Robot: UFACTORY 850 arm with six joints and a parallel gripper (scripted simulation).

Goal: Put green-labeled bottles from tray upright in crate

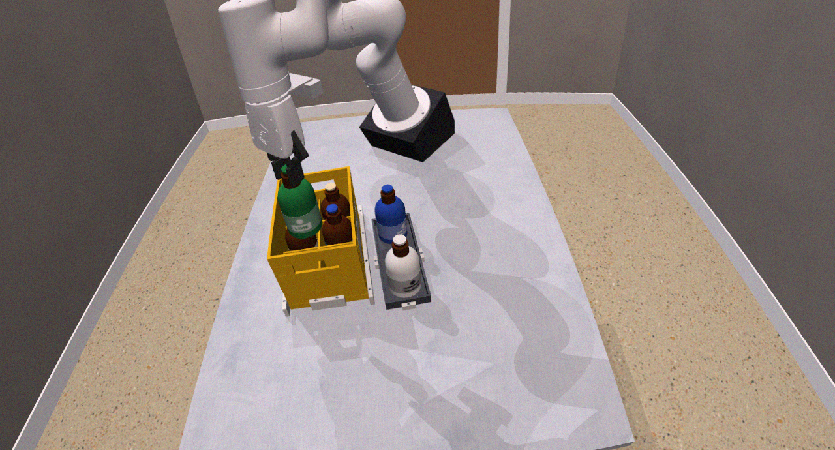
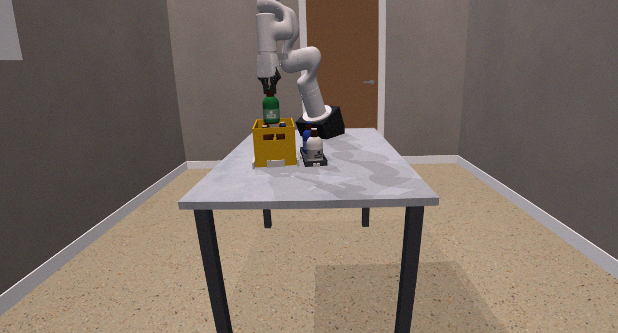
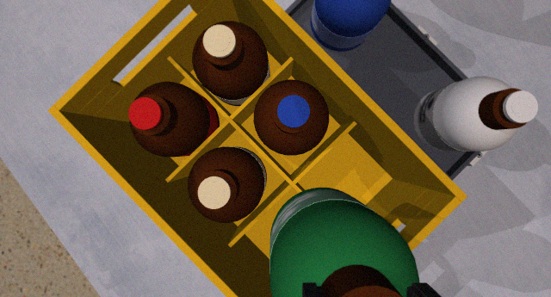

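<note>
Right now my hand is 7 cm above the green-labeled bottle. Also, from my hand: white-labeled bottle (25 cm below, 18 cm to the left, 5 cm ahead); then blue-labeled bottle (25 cm below, 19 cm to the left, 12 cm behind); then yellow crate (25 cm below, 8 cm behind, 1 cm to the left).
</note>
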